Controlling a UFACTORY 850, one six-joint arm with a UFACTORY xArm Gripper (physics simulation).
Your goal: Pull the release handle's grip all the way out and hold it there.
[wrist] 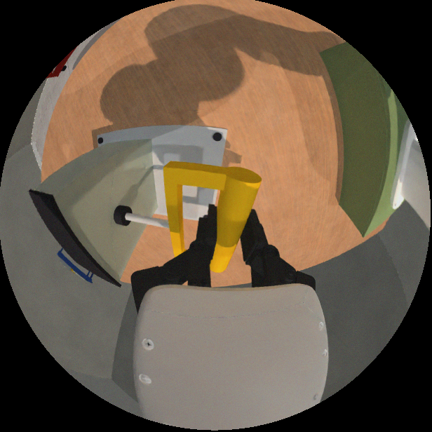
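Note:
The yellow release handle (pixel 173 200) is a frame with a thick round grip on its right side. A pale metal rod (pixel 147 220) runs from a black collar (pixel 123 215) on the grey-green housing (pixel 95 190) to the handle's left bar; a length of the rod shows. My gripper (pixel 228 218) is shut on the grip, one black finger inside the handle's opening and the other on the grip's right side. The lower ends of the handle are partly hidden by the fingers.
The housing stands on a grey base plate (pixel 187 136) with dark bolts, on a wooden table (pixel 285 150). A green block-like object (pixel 362 135) stands at the right. A blue bracket (pixel 75 267) shows beyond the housing's dark edge. A red part (pixel 61 65) shows at the upper left.

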